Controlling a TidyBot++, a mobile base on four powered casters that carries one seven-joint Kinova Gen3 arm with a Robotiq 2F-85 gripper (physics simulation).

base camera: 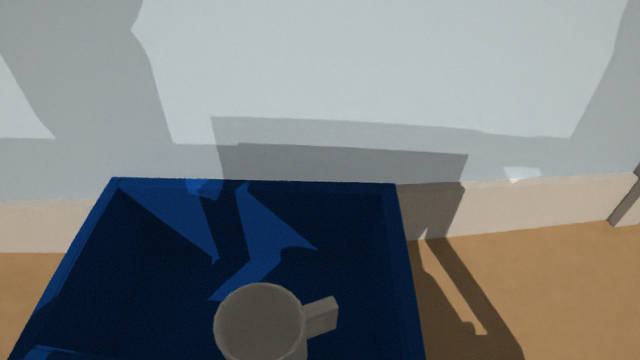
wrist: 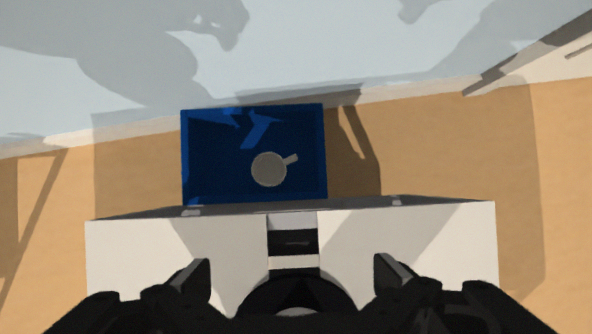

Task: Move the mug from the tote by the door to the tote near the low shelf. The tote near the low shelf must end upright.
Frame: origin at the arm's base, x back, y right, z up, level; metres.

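Where they show: gripper, fingertip midpoint: point(wrist: 292, 274).
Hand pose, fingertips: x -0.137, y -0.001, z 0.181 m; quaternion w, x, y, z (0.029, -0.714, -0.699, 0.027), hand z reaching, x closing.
Observation:
Each offset is from my fingertips to the centre of the thing. "spot": to the spot under its first point. Level surfaces: height alone.
A blue tote @(spot: dx -0.104, dy +0.070, dz -0.457 m) point(base camera: 405, 280) point(wrist: 324, 150) stands upright on the floor against the wall, right in front of the base. A light grey mug @(dx -0.088, dy -0.033, dz -0.529 m) point(base camera: 260, 322) point(wrist: 269, 169) stands upright inside it, right of the middle and towards the base, with its handle pointing right. My gripper point(wrist: 292, 274) is open and empty; its fingers show at the bottom of the wrist view, over the white base, apart from the mug and the tote. The low shelf and a second tote do not show in either view.
The pale wall point(base camera: 375, 65) point(wrist: 300, 50) with its baseboard @(spot: dx -0.250, dy +0.273, dz -0.517 m) point(base camera: 530, 200) runs behind the tote. A grey door frame @(spot: dx -0.264, dy +0.458, dz -0.530 m) point(base camera: 625, 200) point(wrist: 492, 75) stands to the right. The white mobile base point(wrist: 130, 250) is close to the tote's near side. Shadows fall across the wall and wooden floor @(dz -0.577 m) point(wrist: 440, 150).

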